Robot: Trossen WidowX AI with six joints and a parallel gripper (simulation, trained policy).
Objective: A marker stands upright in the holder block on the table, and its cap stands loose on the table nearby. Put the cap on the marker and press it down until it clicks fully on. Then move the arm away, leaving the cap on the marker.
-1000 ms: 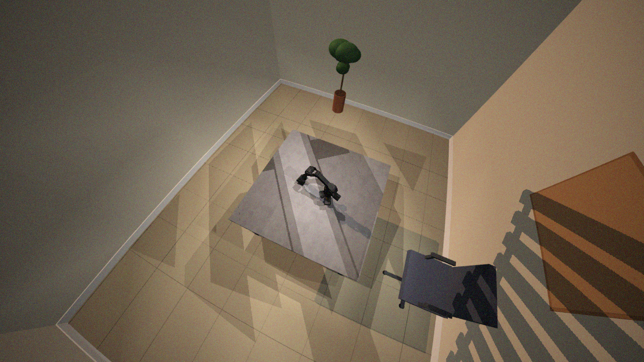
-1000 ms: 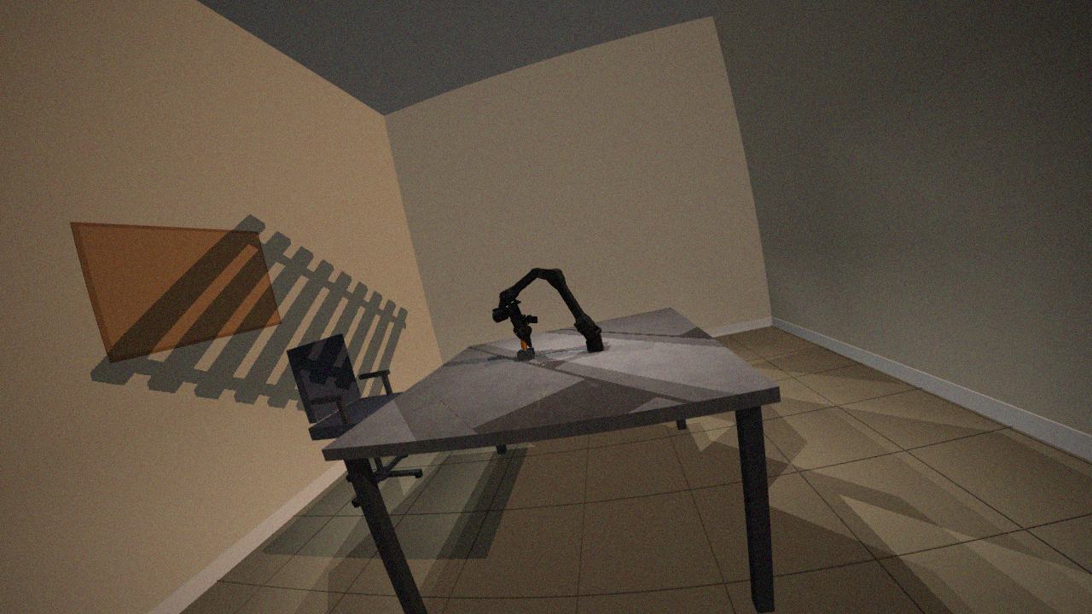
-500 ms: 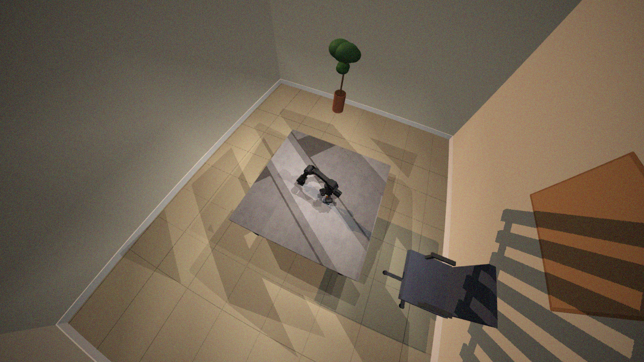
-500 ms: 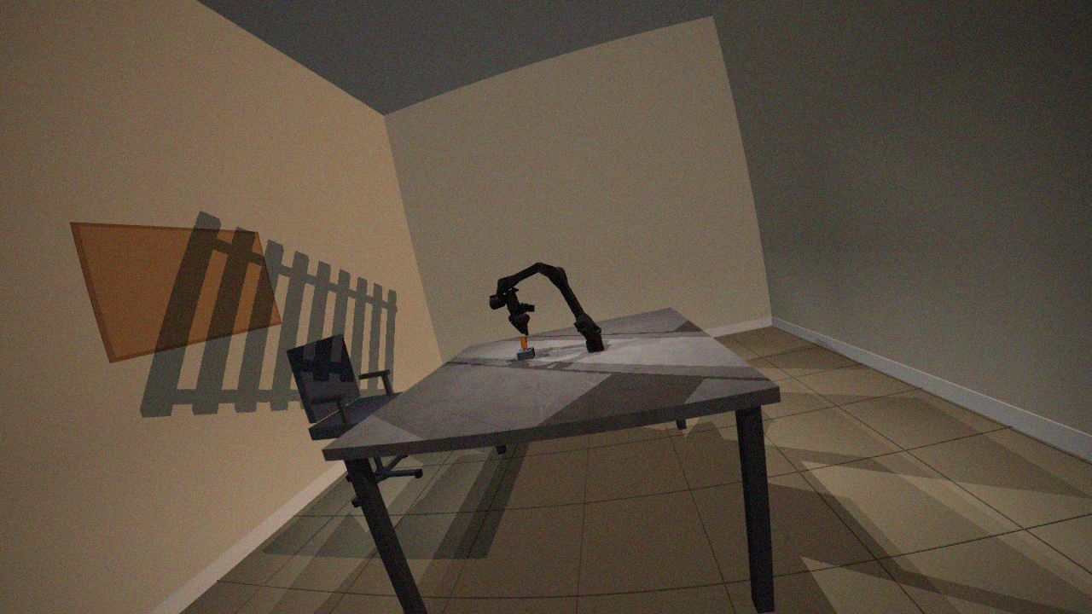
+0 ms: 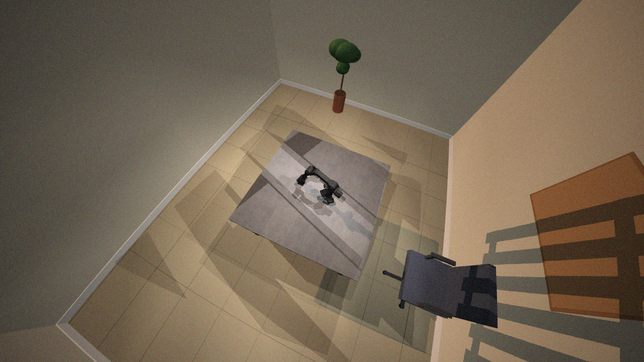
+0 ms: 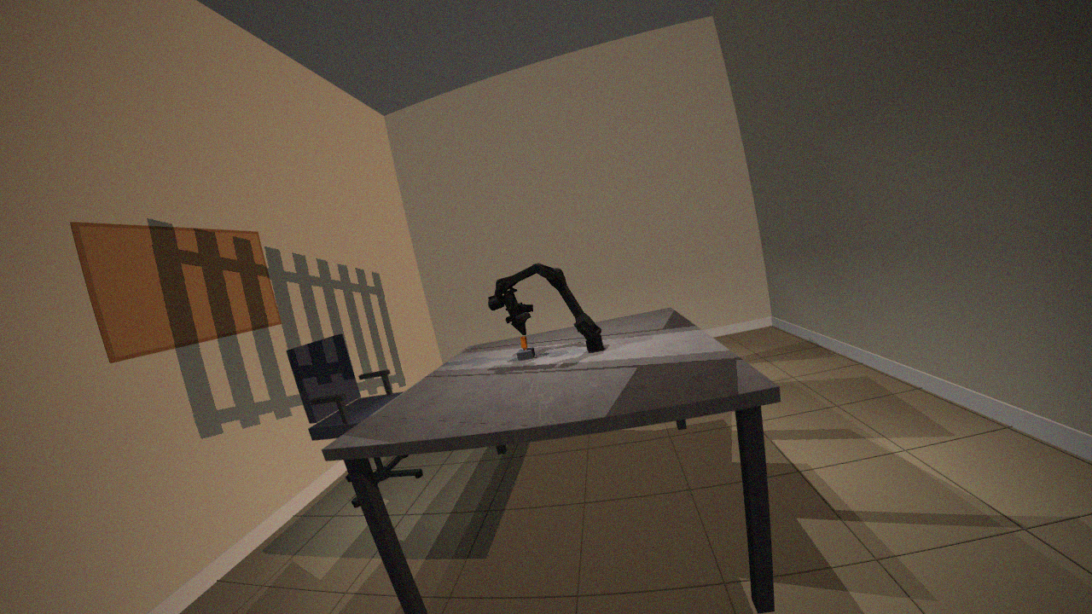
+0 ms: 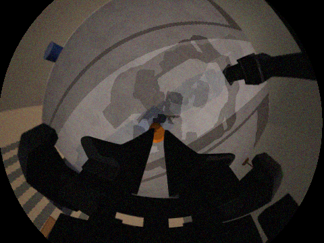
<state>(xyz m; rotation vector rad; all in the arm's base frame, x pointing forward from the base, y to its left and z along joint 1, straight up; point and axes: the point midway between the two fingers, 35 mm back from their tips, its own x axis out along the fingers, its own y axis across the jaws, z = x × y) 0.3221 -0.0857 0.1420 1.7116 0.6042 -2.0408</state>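
My gripper tip is now 3 cm above the orange cap and 1 cm short of it. Also, from my gripper tip: small grey holder block (9 cm below, 1 cm to the left, 1 cm ahead).
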